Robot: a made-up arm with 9 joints. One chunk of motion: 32 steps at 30 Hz.
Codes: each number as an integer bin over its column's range. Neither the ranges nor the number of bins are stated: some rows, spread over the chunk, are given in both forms.
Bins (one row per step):
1: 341 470 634 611 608 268 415 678 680
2: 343 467 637 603 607 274 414 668 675
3: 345 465 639 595 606 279 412 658 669
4: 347 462 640 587 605 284 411 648 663
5: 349 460 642 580 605 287 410 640 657
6: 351 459 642 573 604 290 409 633 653
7: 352 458 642 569 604 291 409 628 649
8: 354 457 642 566 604 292 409 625 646
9: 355 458 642 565 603 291 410 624 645
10: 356 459 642 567 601 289 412 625 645
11: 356 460 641 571 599 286 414 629 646
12: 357 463 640 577 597 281 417 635 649
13: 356 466 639 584 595 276 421 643 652
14: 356 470 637 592 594 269 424 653 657
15: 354 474 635 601 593 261 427 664 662
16: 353 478 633 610 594 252 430 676 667
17: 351 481 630 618 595 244 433 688 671
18: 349 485 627 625 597 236 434 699 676
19: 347 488 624 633 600 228 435 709 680
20: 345 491 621 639 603 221 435 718 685
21: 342 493 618 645 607 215 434 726 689
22: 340 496 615 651 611 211 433 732 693
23: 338 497 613 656 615 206 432 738 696
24: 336 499 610 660 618 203 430 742 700
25: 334 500 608 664 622 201 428 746 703
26: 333 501 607 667 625 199 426 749 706
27: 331 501 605 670 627 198 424 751 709
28: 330 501 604 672 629 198 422 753 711
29: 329 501 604 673 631 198 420 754 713
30: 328 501 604 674 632 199 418 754 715
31: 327 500 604 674 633 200 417 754 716
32: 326 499 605 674 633 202 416 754 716
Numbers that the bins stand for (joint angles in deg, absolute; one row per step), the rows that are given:
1: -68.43 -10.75 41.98 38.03 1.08 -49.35 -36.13 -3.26 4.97
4: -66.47 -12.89 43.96 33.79 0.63 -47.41 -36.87 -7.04 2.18
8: -64.18 -14.22 44.62 30.08 0.47 -46.43 -37.23 -9.94 -0.61
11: -63.53 -13.42 44.29 30.97 -0.29 -47.16 -36.32 -9.44 -0.61
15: -64.18 -9.68 42.31 36.27 -1.20 -50.20 -33.93 -5.02 2.02
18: -65.82 -6.74 39.68 40.51 -0.59 -53.24 -32.65 -0.61 4.31
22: -68.76 -3.80 35.73 45.10 1.54 -56.28 -32.83 3.56 7.10
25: -70.72 -2.73 33.43 47.40 3.22 -57.50 -33.75 5.32 8.74
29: -72.35 -2.46 32.11 48.99 4.59 -57.86 -35.22 6.33 10.38
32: -73.34 -3.00 32.44 49.16 4.90 -57.38 -35.95 6.33 10.88
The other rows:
2: -67.78 -11.55 42.97 36.62 0.93 -48.62 -36.32 -4.52 4.15
3: -67.12 -12.09 43.63 35.21 0.78 -48.01 -36.68 -5.78 3.17
5: -65.82 -13.42 44.62 32.56 0.63 -47.04 -37.05 -8.05 1.20
6: -65.16 -13.69 44.62 31.32 0.47 -46.68 -37.23 -8.93 0.54
7: -64.84 -13.96 44.62 30.61 0.47 -46.55 -37.23 -9.57 -0.12
9: -63.85 -13.96 44.62 29.91 0.32 -46.55 -37.05 -10.07 -0.77
10: -63.53 -13.69 44.62 30.26 0.02 -46.80 -36.68 -9.94 -0.77
12: -63.20 -12.62 43.96 32.03 -0.59 -47.77 -35.77 -8.68 -0.12
13: -63.53 -11.82 43.63 33.26 -0.90 -48.38 -35.03 -7.67 0.38
14: -63.53 -10.75 42.97 34.68 -1.05 -49.23 -34.48 -6.41 1.20
16: -64.51 -8.61 41.66 37.86 -1.05 -51.30 -33.38 -3.51 2.84
17: -65.16 -7.81 40.67 39.27 -0.90 -52.27 -32.83 -1.99 3.49
19: -66.47 -5.94 38.69 41.92 -0.14 -54.21 -32.46 0.66 4.97
20: -67.12 -5.14 37.71 42.98 0.32 -55.07 -32.46 1.79 5.79
21: -68.10 -4.60 36.72 44.04 0.93 -55.80 -32.65 2.80 6.45
23: -69.41 -3.53 35.07 45.98 2.15 -56.89 -33.01 4.32 7.59
24: -70.07 -3.00 34.08 46.69 2.61 -57.25 -33.38 4.82 8.25
26: -71.05 -2.46 33.10 47.93 3.68 -57.74 -34.11 5.70 9.24
27: -71.70 -2.46 32.44 48.46 3.98 -57.86 -34.48 5.96 9.73
28: -72.03 -2.46 32.11 48.81 4.29 -57.86 -34.85 6.21 10.06
30: -72.68 -2.46 32.11 49.16 4.75 -57.74 -35.58 6.33 10.71
31: -73.01 -2.73 32.11 49.16 4.90 -57.62 -35.77 6.33 10.88

